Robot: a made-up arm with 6 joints.
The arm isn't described. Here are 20 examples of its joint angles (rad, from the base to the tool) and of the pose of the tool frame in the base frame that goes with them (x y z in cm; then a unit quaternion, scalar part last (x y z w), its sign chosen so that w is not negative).
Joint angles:
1: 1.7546 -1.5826 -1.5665 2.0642 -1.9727 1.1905
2: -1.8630 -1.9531 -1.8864 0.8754 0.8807 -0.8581
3: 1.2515 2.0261 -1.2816 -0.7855 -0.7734 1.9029
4: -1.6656 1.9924 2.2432 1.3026 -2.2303 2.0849
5: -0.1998 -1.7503 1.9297 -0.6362 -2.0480 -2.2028
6: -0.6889 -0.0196 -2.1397 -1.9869 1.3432 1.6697
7: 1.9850 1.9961 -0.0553 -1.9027 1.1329 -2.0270
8: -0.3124 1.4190 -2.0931 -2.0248 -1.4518 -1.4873
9: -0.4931 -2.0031 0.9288 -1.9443 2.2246 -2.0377
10: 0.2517 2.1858 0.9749 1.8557 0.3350 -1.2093
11: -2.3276 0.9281 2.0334 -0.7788 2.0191 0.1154
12: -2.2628 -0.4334 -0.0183 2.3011 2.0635 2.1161
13: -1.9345 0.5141 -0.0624 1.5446 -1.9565 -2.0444
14: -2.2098 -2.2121 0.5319 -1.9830 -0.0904 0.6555
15: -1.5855 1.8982 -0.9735 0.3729 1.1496 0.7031
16: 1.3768 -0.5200 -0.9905 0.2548 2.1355 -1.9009
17: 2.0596 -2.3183 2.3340 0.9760 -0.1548 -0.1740
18: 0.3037 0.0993 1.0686 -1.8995 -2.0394 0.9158
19: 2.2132 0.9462 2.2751 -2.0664 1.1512 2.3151
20: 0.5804 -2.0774 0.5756 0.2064 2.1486 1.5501
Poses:
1: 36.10 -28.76 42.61 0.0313 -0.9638 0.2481 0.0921
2: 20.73 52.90 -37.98 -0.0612 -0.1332 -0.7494 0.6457
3: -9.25 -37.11 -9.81 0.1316 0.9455 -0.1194 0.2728
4: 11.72 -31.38 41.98 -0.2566 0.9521 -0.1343 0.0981
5: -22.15 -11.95 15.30 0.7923 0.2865 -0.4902 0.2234
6: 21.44 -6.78 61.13 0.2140 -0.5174 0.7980 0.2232
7: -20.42 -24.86 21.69 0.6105 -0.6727 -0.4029 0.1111
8: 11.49 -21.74 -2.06 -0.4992 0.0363 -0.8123 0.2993
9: 11.04 -15.29 -7.83 -0.7867 -0.3853 0.1089 0.4699
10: 3.12 16.69 71.13 0.7036 0.0211 -0.4904 0.5138
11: -3.28 -106.18 15.58 -0.1801 -0.1238 0.6713 0.7082
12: -65.84 -10.49 -32.44 -0.2855 -0.2846 -0.8571 0.3206
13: -23.07 -54.15 4.05 -0.5419 -0.6644 -0.4487 0.2523
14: -39.05 24.90 22.84 -0.8007 0.0423 -0.3767 0.4638
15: -18.11 -22.60 108.90 0.4181 0.6146 -0.6683 0.0297
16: 27.08 -75.09 40.37 -0.3313 -0.2366 -0.8523 0.3284
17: 55.65 -29.01 66.35 -0.2275 -0.7099 0.6512 0.1421
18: 36.12 -39.71 8.62 0.3464 -0.6527 0.5081 0.4425
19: 60.21 -28.88 -7.71 0.8152 -0.3584 0.1549 0.4277
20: -73.50 0.64 64.25 0.0637 0.3618 -0.6672 0.6480
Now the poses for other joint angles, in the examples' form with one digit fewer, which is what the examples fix.
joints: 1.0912 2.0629 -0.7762 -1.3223 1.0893 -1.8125
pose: -14.3 15.4 -6.6 -0.477 0.805 -0.019 0.354
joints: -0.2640 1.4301 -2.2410 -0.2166 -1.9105 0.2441
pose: -11.8 -27.3 11.9 0.864 0.183 0.052 0.467
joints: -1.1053 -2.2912 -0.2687 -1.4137 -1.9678 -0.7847
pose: -22.8 -2.8 22.9 -0.818 0.341 0.386 0.256
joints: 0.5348 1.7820 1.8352 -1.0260 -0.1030 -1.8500
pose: 52.4 -44.5 23.3 0.433 0.746 0.498 0.086
